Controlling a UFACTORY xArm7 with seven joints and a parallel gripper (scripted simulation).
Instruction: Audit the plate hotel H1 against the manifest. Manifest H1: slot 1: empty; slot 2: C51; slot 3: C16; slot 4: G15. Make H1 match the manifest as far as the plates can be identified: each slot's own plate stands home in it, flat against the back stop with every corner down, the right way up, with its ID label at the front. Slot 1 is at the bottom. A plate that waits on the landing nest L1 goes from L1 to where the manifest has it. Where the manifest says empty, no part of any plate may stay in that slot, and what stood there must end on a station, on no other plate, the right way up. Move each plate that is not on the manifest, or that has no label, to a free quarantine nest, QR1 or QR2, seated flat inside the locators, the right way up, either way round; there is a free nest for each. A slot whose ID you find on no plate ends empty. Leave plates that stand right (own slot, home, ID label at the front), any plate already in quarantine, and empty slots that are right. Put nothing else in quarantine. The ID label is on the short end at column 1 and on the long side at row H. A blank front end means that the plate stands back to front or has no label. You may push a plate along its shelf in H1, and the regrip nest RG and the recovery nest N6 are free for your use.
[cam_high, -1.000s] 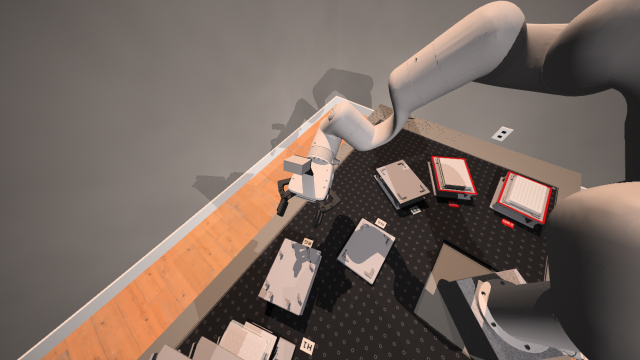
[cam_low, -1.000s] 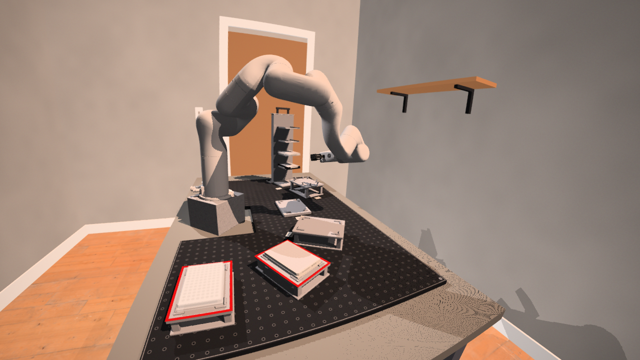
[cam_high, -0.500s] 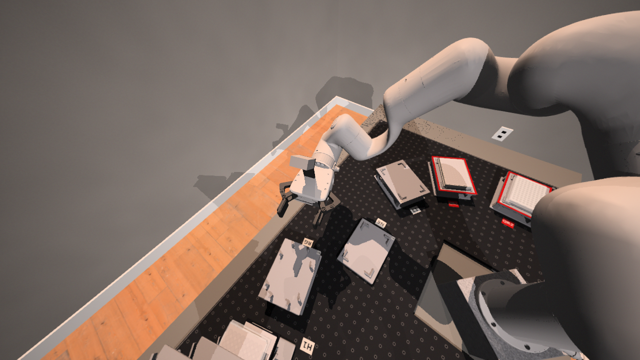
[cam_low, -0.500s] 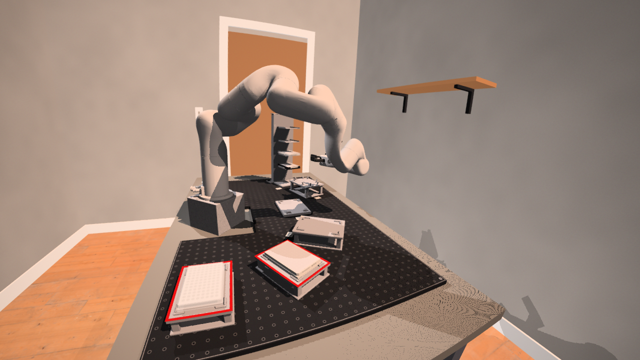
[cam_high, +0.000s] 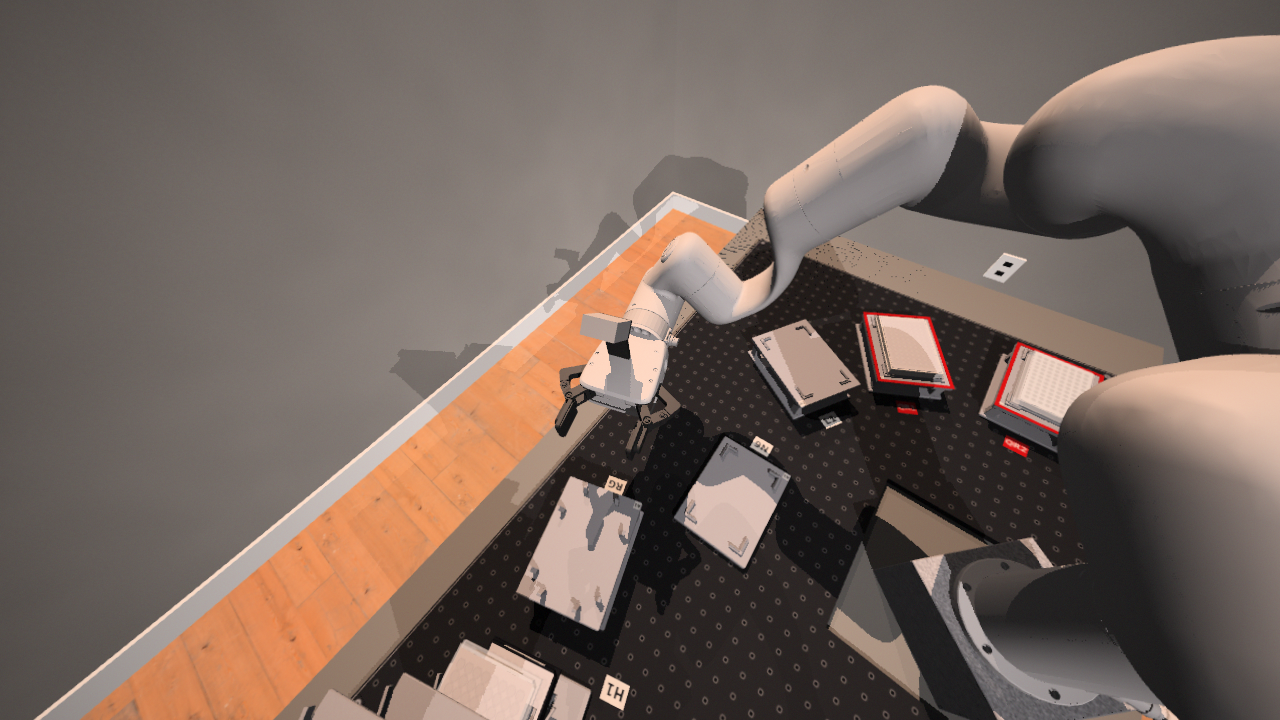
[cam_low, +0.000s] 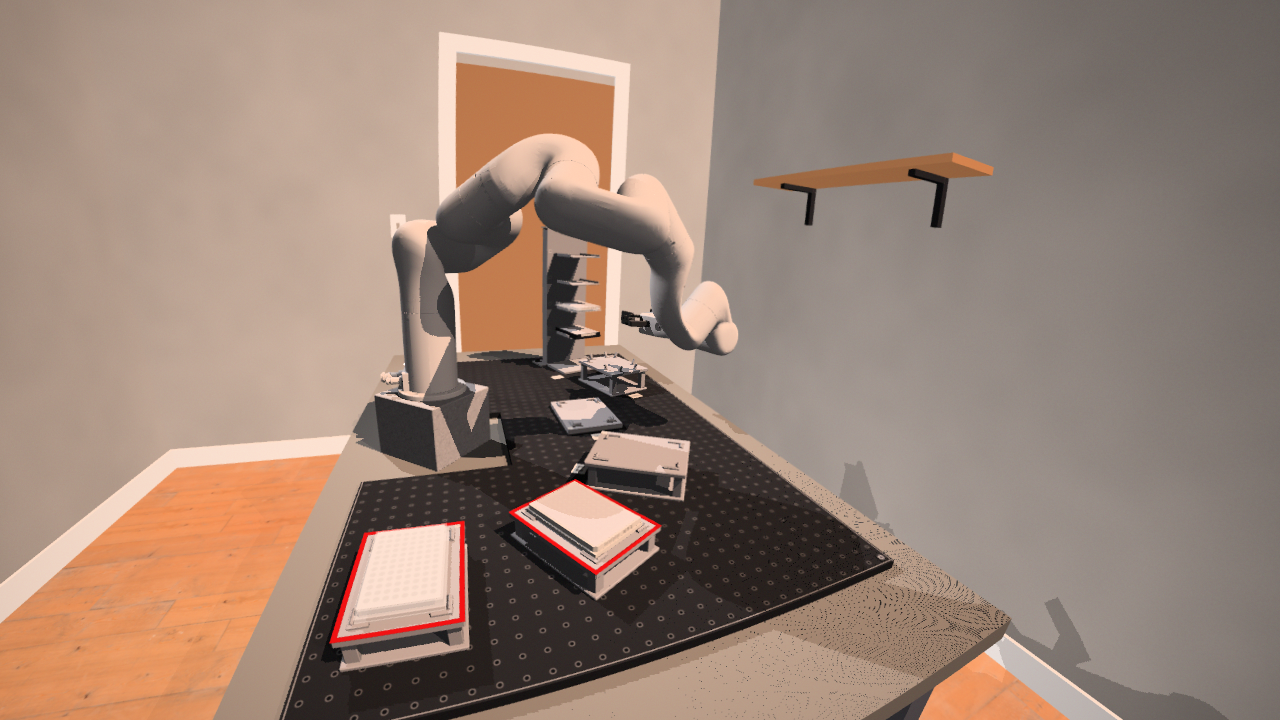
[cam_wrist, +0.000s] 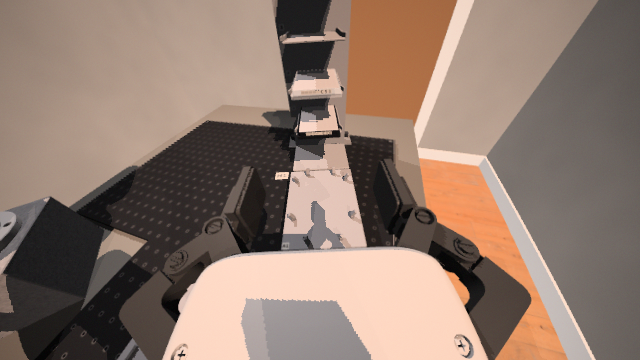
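Right now the dark plate is 280 mm to the left of my hand, 90 mm below it and 80 mm behind it. Also, from my hand: regrip nest RG: 150 mm below, 100 mm to the left, 30 mm behind; then RG label: 210 mm below; then recovery nest N6: 200 mm below, 170 mm behind, 100 mm to the right.
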